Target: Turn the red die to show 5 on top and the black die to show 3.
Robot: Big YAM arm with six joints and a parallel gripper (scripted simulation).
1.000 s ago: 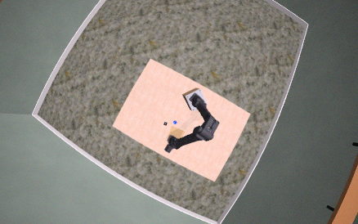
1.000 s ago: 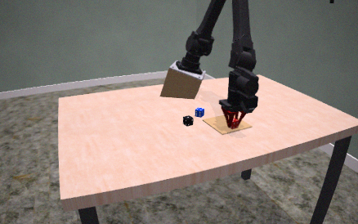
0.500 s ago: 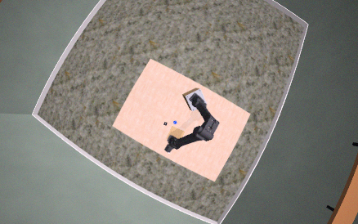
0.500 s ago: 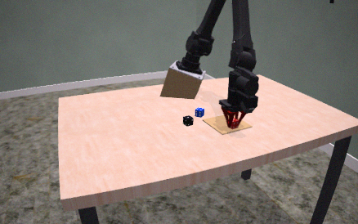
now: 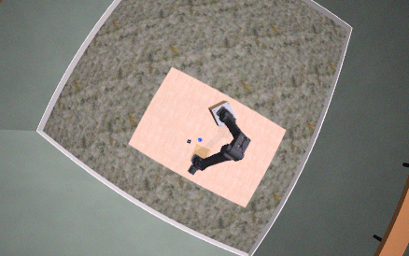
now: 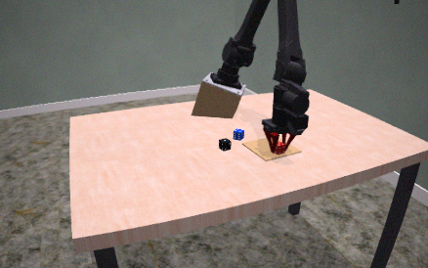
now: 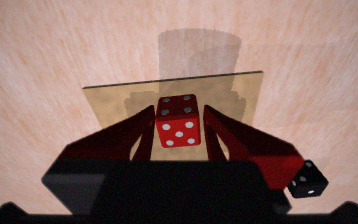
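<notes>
Right now the red die is right at my hand. From my hand the other things lie so: black die (6 cm behind, 16 cm to the right); blue die (14 cm behind, 9 cm to the right); tan mat (4 cm behind, 1 cm to the right, 1 cm below).
</notes>
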